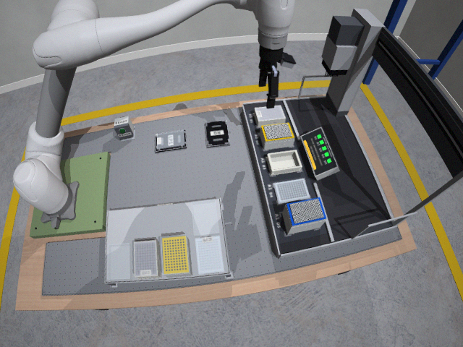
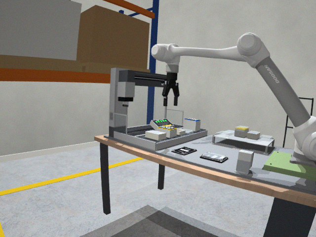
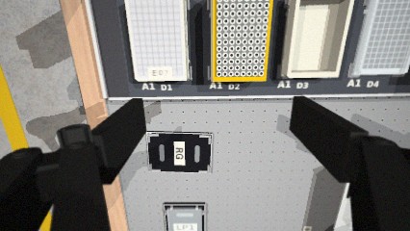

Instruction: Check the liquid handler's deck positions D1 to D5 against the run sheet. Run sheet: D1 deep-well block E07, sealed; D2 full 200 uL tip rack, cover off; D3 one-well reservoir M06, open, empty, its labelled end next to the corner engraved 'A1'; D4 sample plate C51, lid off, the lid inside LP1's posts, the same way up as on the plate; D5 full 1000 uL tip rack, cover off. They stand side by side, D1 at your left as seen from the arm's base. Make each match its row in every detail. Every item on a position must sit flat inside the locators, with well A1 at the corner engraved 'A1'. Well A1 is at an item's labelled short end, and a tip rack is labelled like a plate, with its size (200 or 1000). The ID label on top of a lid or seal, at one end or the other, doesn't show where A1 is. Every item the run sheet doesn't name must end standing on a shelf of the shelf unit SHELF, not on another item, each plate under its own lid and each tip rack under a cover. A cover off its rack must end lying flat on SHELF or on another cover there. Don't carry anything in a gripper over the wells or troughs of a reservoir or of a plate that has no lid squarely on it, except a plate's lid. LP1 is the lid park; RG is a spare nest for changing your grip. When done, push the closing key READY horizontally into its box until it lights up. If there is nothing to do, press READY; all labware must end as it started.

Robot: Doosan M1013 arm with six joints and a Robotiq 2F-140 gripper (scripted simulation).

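My gripper is now 42 cm to the left of the blue 1000 uL tip rack, 18 cm above it and 5 cm short of it. Round my hand: white sealed block 23 cm below, 8 cm to the left, 5 cm ahead; yellow tip rack 21 cm below, 5 cm to the right, 5 cm ahead; cream reservoir 24 cm below, 17 cm to the right, 5 cm ahead.
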